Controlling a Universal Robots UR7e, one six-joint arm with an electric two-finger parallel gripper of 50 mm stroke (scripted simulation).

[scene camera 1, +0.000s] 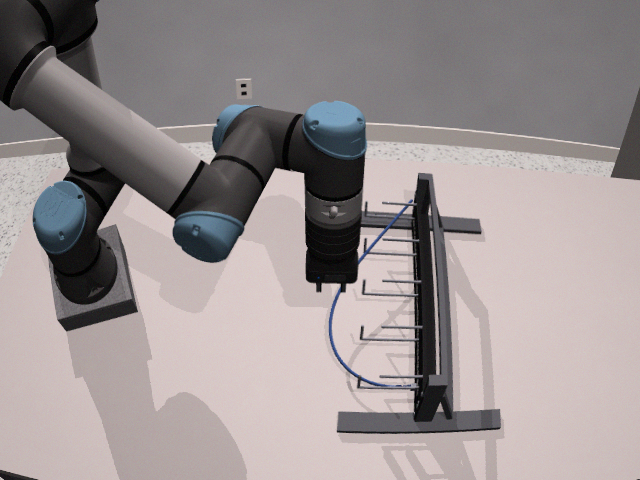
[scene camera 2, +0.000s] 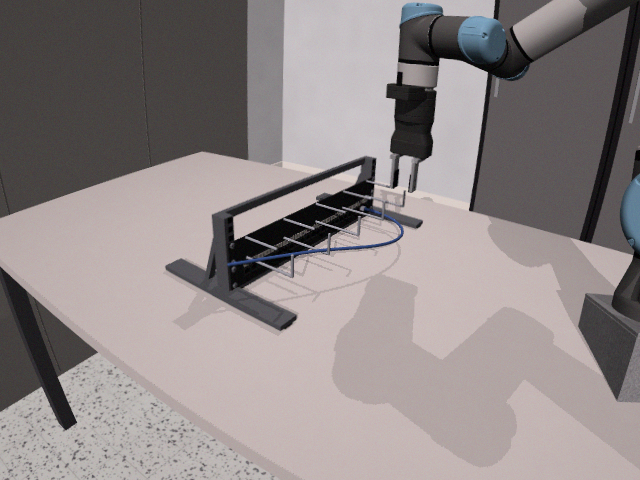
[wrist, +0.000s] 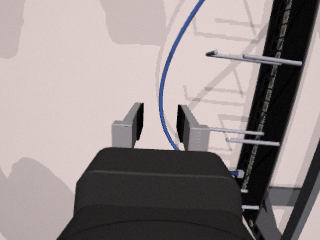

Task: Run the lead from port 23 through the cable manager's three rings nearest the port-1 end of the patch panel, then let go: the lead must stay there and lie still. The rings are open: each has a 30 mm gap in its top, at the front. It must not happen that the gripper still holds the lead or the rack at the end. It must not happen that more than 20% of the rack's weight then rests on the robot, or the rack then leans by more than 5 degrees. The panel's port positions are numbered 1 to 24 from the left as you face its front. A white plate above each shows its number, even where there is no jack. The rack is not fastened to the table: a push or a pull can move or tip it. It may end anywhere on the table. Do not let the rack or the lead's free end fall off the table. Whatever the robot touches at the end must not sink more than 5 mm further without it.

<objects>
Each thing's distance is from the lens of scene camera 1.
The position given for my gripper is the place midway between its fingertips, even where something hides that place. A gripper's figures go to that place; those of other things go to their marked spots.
my gripper (scene camera 1: 331, 287): 94 cm
rack (scene camera 1: 430, 392): 87 cm
</objects>
